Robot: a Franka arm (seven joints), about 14 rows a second.
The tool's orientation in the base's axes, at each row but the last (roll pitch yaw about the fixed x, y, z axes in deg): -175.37, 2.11, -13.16; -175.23, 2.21, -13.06; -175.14, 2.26, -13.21; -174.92, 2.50, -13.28; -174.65, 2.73, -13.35; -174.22, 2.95, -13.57; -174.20, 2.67, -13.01; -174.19, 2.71, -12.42; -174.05, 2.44, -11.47; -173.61, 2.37, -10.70; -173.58, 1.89, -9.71; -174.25, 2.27, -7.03; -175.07, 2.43, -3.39
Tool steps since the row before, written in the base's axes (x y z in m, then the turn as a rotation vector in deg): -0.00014, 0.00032, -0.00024, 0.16, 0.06, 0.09; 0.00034, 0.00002, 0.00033, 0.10, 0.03, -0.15; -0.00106, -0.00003, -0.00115, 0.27, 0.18, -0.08; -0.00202, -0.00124, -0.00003, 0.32, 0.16, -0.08; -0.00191, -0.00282, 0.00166, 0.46, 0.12, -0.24; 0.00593, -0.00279, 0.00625, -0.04, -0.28, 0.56; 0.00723, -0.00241, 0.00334, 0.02, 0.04, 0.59; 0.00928, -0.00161, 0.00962, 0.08, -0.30, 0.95; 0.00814, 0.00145, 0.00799, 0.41, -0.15, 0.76; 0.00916, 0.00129, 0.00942, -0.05, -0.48, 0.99; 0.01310, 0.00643, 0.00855, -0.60, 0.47, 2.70; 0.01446, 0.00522, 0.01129, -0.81, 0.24, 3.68; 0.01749, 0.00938, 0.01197, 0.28, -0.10, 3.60
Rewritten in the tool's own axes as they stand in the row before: -0.00020, -0.00026, 0.00027, 0.14, -0.10, -0.09; 0.00031, -0.00012, -0.00033, 0.10, -0.04, 0.15; -0.00098, 0.00037, 0.00116, 0.22, -0.23, 0.09; -0.00168, 0.00167, -0.00005, 0.28, -0.22, 0.09; -0.00128, 0.00302, -0.00189, 0.43, -0.20, 0.24; 0.00609, 0.00065, -0.00667, 0.00, 0.22, -0.59; 0.00742, 0.00034, -0.00374, -0.02, -0.10, -0.58; 0.00894, -0.00144, -0.00996, 0.10, 0.18, -0.98; 0.00734, -0.00388, -0.00795, 0.40, -0.02, -0.78; 0.00836, -0.00404, -0.00938, 0.00, 0.37, -1.04; 0.01154, -0.00949, -0.00792, -0.76, -0.66, -2.62; 0.01325, -0.00810, -0.01107, -0.98, -0.50, -3.61; 0.01638, -0.01145, -0.01174, 0.13, -0.23, -3.60
